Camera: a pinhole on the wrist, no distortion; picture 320 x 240 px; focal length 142.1 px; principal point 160.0 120.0 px. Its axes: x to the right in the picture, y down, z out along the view. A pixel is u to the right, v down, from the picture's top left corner.
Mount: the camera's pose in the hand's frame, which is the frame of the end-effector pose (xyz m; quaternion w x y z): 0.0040 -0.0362 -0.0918 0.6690 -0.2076 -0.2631 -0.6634
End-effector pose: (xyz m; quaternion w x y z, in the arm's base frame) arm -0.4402 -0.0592 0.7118 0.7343 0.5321 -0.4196 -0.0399
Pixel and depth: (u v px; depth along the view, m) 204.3 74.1 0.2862
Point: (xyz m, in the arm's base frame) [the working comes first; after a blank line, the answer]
In the camera's frame: 0.0892 -0.0924 0.2862

-0.6579 -0.1066 0.7199
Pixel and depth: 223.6 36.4 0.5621
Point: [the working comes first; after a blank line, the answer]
In the camera's frame: 0.2516 -0.3307 0.5621

-1.0384 -0.1813 0.6256
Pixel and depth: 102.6 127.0 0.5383
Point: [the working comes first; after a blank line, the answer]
In the camera's frame: -0.2174 0.0265 0.5383

-0.7532 0.0043 1.1077
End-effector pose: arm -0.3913 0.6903 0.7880 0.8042 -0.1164 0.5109 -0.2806
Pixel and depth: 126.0 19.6 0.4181
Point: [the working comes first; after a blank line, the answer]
In the camera's frame: -0.1000 -0.2954 0.4181

-0.2647 1.0980 0.9582
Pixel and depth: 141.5 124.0 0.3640
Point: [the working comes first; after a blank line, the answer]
In the camera's frame: -0.0474 0.0102 0.3640

-0.1760 0.8684 0.7618
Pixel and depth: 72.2 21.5 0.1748
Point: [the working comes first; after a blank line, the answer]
In the camera's frame: -0.1080 -0.1212 0.1748

-0.4104 0.8917 0.7975
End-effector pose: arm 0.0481 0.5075 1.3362 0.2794 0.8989 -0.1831 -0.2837
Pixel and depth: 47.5 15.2 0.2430
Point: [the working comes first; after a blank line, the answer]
In the camera's frame: -0.1924 -0.1792 0.2430

-0.1201 0.4128 1.5962
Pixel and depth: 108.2 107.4 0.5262
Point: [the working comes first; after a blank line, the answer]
In the camera's frame: -0.1918 -0.0467 0.5262

-0.2063 0.1266 1.5046
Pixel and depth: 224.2 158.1 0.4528
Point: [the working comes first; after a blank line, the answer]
In the camera's frame: 0.2046 0.1214 0.4528

-0.1435 0.2356 1.0863
